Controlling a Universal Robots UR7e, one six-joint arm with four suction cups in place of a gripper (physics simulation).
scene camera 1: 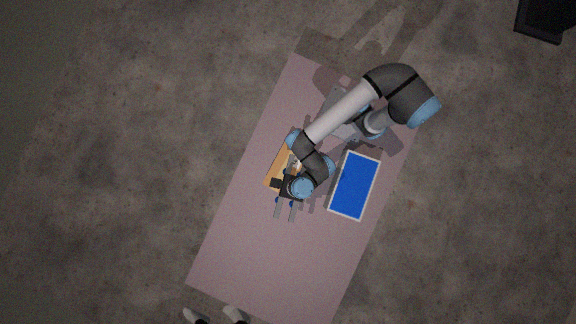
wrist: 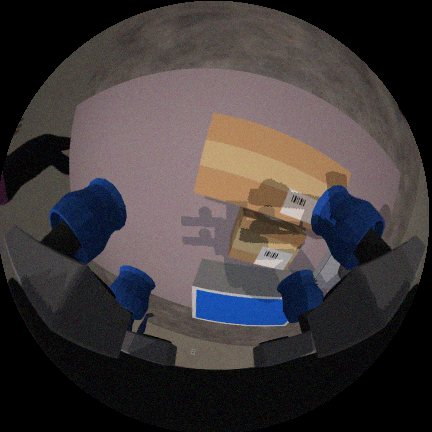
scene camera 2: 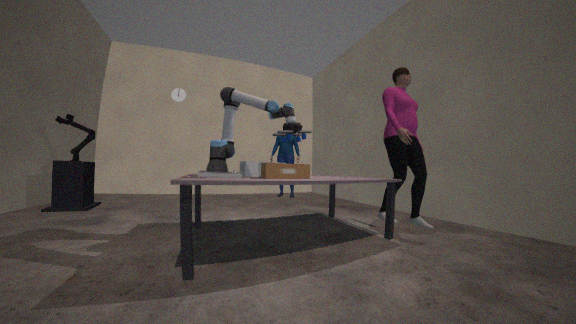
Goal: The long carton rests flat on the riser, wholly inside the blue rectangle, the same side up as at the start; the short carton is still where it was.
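Places are measured from the arm's base along level axes (x back, y left, z down), in centimetres.
Where they show: hand, its tool point: (wrist: 218, 258) (scene camera 2: 294, 140); arm's base, origin of its link: (scene camera 2: 217, 171).
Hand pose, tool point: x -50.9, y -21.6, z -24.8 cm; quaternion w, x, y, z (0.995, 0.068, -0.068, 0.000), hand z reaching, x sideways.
Note:
Each offset is from my tool point to the centre of the thing. Level surfaces: height alone.
The long orange-brown carton @[dx +9.7, dy -4.0, dz +23.0 cm] (scene camera 1: 275, 167) (scene camera 2: 286, 175) (wrist: 265, 156) lies flat on the table, its pale tape stripe and a barcode label facing up. The short carton @[dx +8.9, dy +10.5, dz +23.0 cm] (wrist: 240, 248) stands close beside it in the wrist view, label up; the arm largely hides it in scene camera 1. The grey riser @[dx +9.3, dy +35.0, dz +22.1 cm] (scene camera 2: 250, 169) (wrist: 216, 274) stands beyond the short carton, with the white-edged blue rectangle @[dx +9.3, dy +35.0, dz +16.1 cm] (scene camera 1: 354, 186) (wrist: 239, 307) on top; no carton is on it. My gripper (scene camera 1: 288, 187) (scene camera 2: 292, 134) (wrist: 217, 257) hangs well above the table near the long carton's end, its four blue cups holding nothing.
The pink table @[dz +28.1 cm] (scene camera 1: 260, 240) (scene camera 2: 345, 180) carries the arm's base (scene camera 2: 217, 162). A person in pink (scene camera 2: 401, 112) stands by the table's right end, and a person in blue (scene camera 2: 286, 149) stands behind it. A black cabinet (scene camera 2: 73, 185) bears another arm at the left.

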